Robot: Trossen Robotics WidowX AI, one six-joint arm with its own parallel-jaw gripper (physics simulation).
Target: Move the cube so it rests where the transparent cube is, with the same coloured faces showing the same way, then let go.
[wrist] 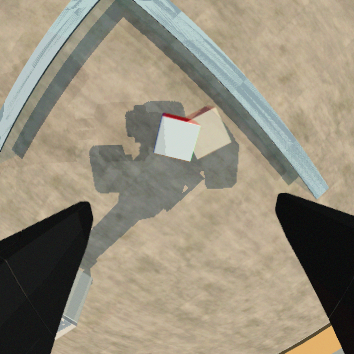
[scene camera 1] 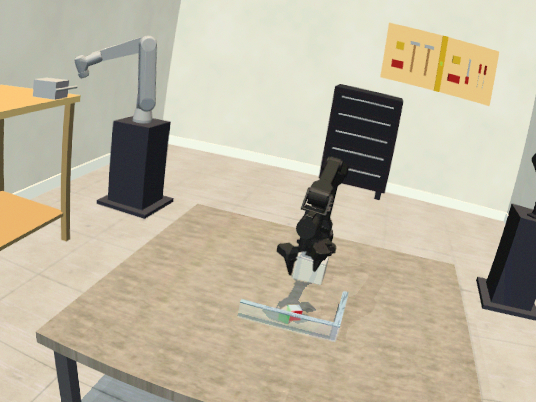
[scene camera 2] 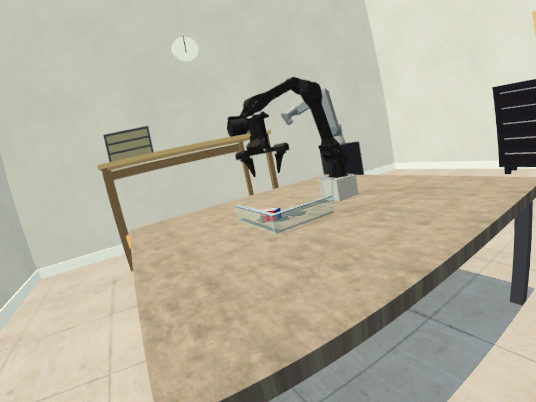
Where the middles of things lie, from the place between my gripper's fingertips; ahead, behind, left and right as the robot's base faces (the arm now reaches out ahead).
Labels:
The transparent cube (wrist: 212, 134) is 150 mm below my hand, 30 mm ahead of it and 10 mm to the right of it. From my hand the other things lie so: L-shaped glass frame (scene camera 1: 270, 316) (140 mm below, 30 mm behind).

